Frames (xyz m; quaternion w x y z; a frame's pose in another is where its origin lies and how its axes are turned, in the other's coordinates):
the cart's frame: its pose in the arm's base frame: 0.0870 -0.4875 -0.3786 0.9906 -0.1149 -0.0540 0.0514
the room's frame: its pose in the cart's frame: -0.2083 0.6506 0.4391 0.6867 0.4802 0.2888 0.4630
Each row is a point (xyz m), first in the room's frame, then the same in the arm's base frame.
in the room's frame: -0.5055 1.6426 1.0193
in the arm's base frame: -0.3280 -0.0186 1.8567
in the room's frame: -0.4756 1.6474 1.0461
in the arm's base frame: -0.2989 0.0055 1.8711
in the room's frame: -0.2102 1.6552 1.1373
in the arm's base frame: -0.1446 0.2391 1.8921
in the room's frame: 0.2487 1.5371 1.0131
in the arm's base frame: -0.0473 0.6639 1.6685
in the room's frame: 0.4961 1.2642 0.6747
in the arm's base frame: -0.1190 0.8907 1.2285
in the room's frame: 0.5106 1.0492 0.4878
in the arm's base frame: -0.1662 0.8836 0.9473
